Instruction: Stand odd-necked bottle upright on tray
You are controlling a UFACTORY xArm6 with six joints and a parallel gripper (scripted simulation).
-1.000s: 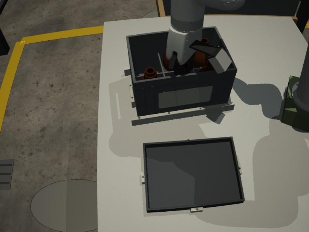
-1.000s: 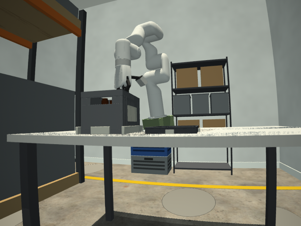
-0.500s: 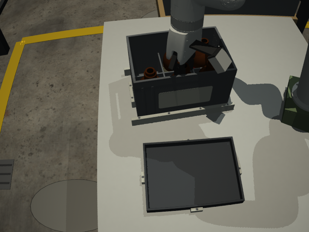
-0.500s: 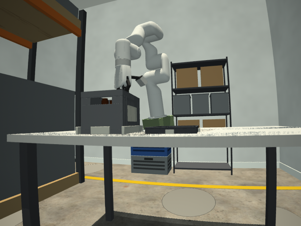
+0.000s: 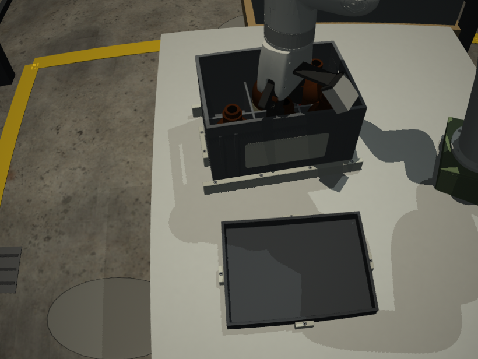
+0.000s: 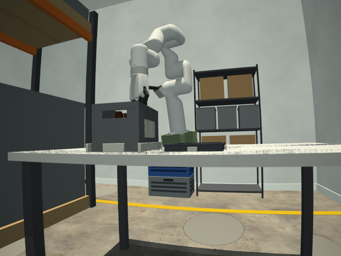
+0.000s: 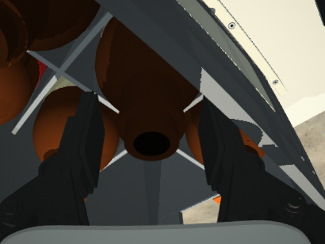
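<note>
Right now the dark crate is 70 mm below my hand, 50 mm to the right of it and 10 mm ahead of it. From my hand the other things lie so: glass bottle (100 mm to the right, 80 mm behind, 70 mm below); then dark tray (240 mm to the left, 150 mm below).
</note>
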